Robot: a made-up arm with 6 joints.
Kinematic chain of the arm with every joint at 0, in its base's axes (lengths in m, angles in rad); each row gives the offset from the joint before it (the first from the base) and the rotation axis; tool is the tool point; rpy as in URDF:
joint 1: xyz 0 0 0.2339 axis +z
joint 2: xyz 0 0 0 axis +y
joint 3: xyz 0.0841 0 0.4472 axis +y
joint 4: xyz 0.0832 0 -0.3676 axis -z
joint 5: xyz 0 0 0 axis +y
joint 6: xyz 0.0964 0 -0.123 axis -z
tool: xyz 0 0 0 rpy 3.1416 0 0
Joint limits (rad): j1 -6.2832..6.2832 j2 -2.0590..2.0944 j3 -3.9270..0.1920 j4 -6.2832..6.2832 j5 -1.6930..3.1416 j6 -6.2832..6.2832
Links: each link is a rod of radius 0.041 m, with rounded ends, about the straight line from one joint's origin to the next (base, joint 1, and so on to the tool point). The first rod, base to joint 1, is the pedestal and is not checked.
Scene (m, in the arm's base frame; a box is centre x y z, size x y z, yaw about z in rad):
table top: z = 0
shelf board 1: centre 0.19 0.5 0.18 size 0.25 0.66 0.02 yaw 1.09
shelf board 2: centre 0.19 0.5 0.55 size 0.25 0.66 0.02 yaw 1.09
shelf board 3: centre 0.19 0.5 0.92 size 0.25 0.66 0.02 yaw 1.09
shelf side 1: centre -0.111 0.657 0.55 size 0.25 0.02 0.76 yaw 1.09
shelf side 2: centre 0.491 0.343 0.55 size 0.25 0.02 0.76 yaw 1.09
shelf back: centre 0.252 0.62 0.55 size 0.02 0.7 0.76 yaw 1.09
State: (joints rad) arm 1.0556 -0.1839 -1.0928 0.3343 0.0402 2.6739
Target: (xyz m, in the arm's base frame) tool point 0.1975 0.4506 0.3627
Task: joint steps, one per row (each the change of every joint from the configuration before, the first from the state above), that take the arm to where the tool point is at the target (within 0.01 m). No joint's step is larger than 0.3 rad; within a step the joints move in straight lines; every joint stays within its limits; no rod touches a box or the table.
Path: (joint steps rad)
1: -0.0108 -0.2130 0.1525 0.0127 0.0094 0.0000
2: -0.0107 -0.2130 0.1524 0.0128 0.0094 0.0000
3: -0.0108 -0.2131 0.1525 0.0127 0.0094 0.0000
4: 0.1260 0.1530 0.2272 -0.0169 0.0982 0.0000
5: 0.1260 0.1530 0.2271 -0.0170 0.0982 0.0000
6: -0.0346 0.2445 -0.2090 -0.0022 -0.0416 0.0000
7: -0.0346 0.2445 -0.2091 -0.0023 -0.0416 0.0000

